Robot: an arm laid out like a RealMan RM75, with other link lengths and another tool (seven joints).
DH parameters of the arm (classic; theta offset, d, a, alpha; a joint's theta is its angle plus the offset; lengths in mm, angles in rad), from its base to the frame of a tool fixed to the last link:
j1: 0 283.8 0 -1.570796
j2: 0 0 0 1.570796
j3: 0 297 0 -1.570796
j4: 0 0 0 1.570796
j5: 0 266.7 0 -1.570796
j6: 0 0 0 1.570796
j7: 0.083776 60.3 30 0.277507
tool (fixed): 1.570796 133.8 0 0
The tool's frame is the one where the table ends.
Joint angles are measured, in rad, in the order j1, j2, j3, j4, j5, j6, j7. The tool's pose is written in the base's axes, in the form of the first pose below.
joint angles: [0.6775, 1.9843, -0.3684, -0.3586, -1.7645, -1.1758, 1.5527]
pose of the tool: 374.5 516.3 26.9 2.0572 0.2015 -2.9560
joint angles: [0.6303, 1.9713, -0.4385, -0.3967, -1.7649, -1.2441, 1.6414]
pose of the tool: 382.0 496.8 30.7 2.1240 0.1647 -2.9379
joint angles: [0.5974, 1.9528, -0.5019, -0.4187, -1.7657, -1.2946, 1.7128]
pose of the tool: 387.6 481.4 33.7 2.1899 0.1393 -2.9271
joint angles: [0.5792, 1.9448, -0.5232, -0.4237, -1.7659, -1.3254, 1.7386]
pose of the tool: 391.1 471.8 34.2 2.2188 0.1217 -2.9227
